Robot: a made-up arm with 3 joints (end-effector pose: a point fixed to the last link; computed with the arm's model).
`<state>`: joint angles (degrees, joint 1 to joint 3).
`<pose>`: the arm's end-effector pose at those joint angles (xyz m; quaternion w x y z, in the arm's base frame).
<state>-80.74 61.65 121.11</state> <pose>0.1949 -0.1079 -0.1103 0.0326 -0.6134 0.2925 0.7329</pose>
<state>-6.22 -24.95 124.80</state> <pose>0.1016 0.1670 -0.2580 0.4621 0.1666 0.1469 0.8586</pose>
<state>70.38 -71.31 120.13</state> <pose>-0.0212 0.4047 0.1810 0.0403 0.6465 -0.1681 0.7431</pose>
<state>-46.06 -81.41 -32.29</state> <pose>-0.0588 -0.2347 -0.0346 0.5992 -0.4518 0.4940 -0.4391</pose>
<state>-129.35 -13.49 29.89</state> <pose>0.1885 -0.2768 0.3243 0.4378 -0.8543 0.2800 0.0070</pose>
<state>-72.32 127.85 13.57</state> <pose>0.0306 -0.0192 0.1263 0.2898 -0.3432 -0.6895 0.5682</pose>
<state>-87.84 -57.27 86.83</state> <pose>0.0479 -0.4083 -0.0468 0.6877 -0.2050 0.6692 0.1930</pose>
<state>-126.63 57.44 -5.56</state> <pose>0.1935 -0.1033 0.2451 0.4142 -0.7722 -0.2535 0.4097</pose>
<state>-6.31 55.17 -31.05</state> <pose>0.1608 -0.0810 -0.0979 0.8595 0.0768 -0.4585 -0.2123</pose>
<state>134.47 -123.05 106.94</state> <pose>-0.1343 0.0666 0.4323 0.5415 -0.5350 0.1508 -0.6307</pose>
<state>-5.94 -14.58 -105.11</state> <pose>-0.0596 0.0156 -0.1789 0.5971 -0.1319 0.0362 -0.7905</pose>
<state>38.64 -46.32 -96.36</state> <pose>-0.0850 0.1621 -0.0496 0.6755 -0.0738 0.4742 -0.5598</pose>
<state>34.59 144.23 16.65</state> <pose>-0.0263 0.0003 0.0865 0.3311 -0.0412 -0.9123 -0.2375</pose>
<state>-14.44 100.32 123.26</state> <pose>0.1245 0.1823 -0.0001 0.2171 -0.7085 -0.2911 0.6051</pose>
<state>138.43 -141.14 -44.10</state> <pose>-0.0473 0.1285 0.1767 0.4404 0.1626 0.4269 0.7729</pose>
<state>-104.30 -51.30 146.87</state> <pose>-0.0025 -0.3658 -0.0210 0.4853 0.0516 0.7580 0.4327</pose>
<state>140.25 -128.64 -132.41</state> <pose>0.0032 -0.0373 0.2407 0.8349 -0.1159 0.4965 0.2072</pose>
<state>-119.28 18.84 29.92</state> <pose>0.2440 -0.2206 0.2226 0.4453 -0.8437 0.1398 0.2652</pose>
